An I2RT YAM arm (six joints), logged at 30 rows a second.
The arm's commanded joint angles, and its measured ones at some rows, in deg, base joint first. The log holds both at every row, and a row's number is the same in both.
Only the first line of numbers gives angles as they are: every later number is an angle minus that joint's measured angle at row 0.
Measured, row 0: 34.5, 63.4, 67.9, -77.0, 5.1, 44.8
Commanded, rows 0 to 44: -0.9, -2.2, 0.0, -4.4, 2.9, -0.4; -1.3, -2.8, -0.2, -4.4, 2.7, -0.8; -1.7, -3.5, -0.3, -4.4, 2.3, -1.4; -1.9, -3.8, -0.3, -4.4, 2.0, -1.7; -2.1, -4.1, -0.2, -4.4, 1.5, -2.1; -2.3, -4.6, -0.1, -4.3, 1.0, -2.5; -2.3, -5.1, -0.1, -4.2, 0.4, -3.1; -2.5, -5.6, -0.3, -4.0, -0.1, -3.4; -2.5, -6.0, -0.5, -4.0, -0.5, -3.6; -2.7, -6.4, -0.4, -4.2, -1.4, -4.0; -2.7, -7.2, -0.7, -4.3, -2.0, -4.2; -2.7, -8.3, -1.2, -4.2, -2.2, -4.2; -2.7, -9.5, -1.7, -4.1, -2.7, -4.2; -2.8, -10.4, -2.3, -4.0, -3.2, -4.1; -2.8, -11.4, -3.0, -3.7, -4.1, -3.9; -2.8, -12.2, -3.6, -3.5, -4.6, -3.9; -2.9, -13.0, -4.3, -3.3, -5.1, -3.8; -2.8, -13.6, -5.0, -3.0, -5.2, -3.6; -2.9, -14.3, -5.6, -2.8, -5.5, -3.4; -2.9, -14.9, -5.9, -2.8, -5.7, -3.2; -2.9, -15.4, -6.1, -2.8, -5.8, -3.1; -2.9, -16.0, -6.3, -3.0, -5.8, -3.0; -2.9, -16.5, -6.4, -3.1, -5.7, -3.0; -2.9, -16.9, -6.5, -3.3, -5.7, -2.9; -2.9, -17.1, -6.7, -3.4, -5.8, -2.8; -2.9, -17.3, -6.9, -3.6, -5.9, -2.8; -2.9, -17.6, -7.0, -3.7, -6.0, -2.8; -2.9, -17.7, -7.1, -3.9, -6.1, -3.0; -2.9, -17.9, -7.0, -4.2, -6.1, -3.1; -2.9, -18.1, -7.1, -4.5, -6.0, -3.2; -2.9, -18.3, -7.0, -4.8, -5.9, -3.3; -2.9, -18.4, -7.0, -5.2, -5.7, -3.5; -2.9, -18.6, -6.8, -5.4, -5.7, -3.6; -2.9, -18.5, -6.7, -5.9, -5.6, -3.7; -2.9, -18.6, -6.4, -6.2, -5.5, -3.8; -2.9, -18.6, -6.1, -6.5, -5.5, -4.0; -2.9, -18.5, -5.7, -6.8, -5.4, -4.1; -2.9, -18.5, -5.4, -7.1, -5.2, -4.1; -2.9, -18.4, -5.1, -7.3, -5.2, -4.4; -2.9, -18.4, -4.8, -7.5, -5.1, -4.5; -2.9, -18.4, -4.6, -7.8, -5.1, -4.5; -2.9, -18.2, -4.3, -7.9, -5.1, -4.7; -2.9, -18.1, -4.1, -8.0, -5.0, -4.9; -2.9, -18.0, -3.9, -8.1, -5.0, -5.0; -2.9, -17.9, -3.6, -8.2, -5.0, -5.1
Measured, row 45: -2.7, -18.0, -4.7, -6.0, -5.6, -3.8
